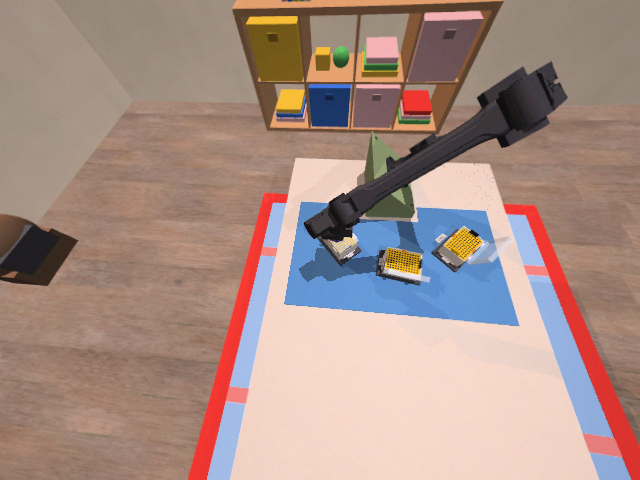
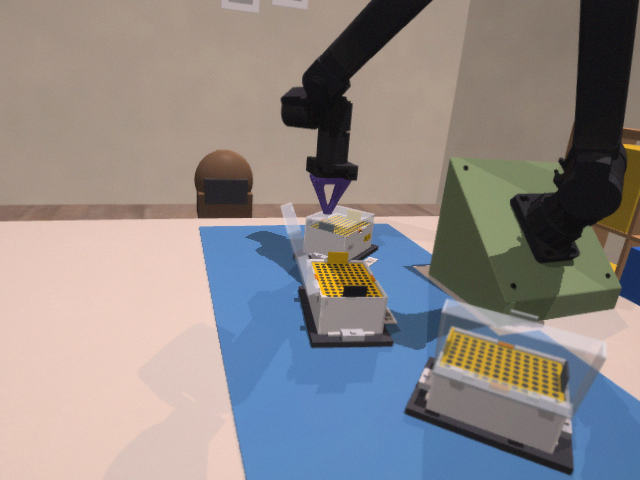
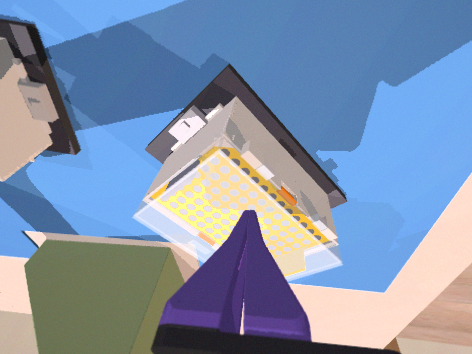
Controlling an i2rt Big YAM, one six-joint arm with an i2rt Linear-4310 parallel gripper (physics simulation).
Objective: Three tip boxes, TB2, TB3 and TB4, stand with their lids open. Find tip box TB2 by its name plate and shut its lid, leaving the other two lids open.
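Frame: origin at the arm's base, x ahead, y left, z up, level; metres.
Seen in the pictures: gripper, between the fingertips: [image 1: 336,240] [image 2: 327,214] [image 3: 250,216]; arm's base, origin of its link: [image 2: 541,229].
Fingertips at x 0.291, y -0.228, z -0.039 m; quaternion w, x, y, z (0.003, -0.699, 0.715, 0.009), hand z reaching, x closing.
Offsets run from my fingertips to a thing's top centre. "spot": to the spot under its first point. Level surfaces: height alone.
The tip box at the left end of the mat [image 1: 349,253] [image 2: 330,245] [image 3: 195,155] has its clear lid lying down over the yellow rack. My gripper [image 2: 327,212] [image 3: 250,216] is shut and empty, its purple fingertips pointing down at the lid's top; whether they touch it I cannot tell. The middle tip box {dx +0.052, dy +0.237, dz -0.011 m} [image 1: 403,259] [image 2: 351,310] [image 3: 22,112] has its clear lid {spot: dx +0.152, dy +0.261, dz +0.066 m} [image 2: 292,227] standing open. The right tip box {dx -0.023, dy +0.446, dz -0.011 m} [image 1: 464,243] [image 2: 496,408] has its clear lid [image 1: 491,251] [image 2: 584,356] open. The name plates are too small or hidden to read.
The boxes stand on a blue mat {dz -0.077 m} [image 1: 336,294] [image 2: 268,413] on a pale table {dz -0.080 m} [image 1: 403,387]. The green wedge-shaped arm base [image 1: 395,206] [image 2: 465,248] [image 3: 90,295] stands behind the mat. A shelf unit [image 1: 356,81] is beyond the table, and a brown chair [image 2: 223,167] is past its far side.
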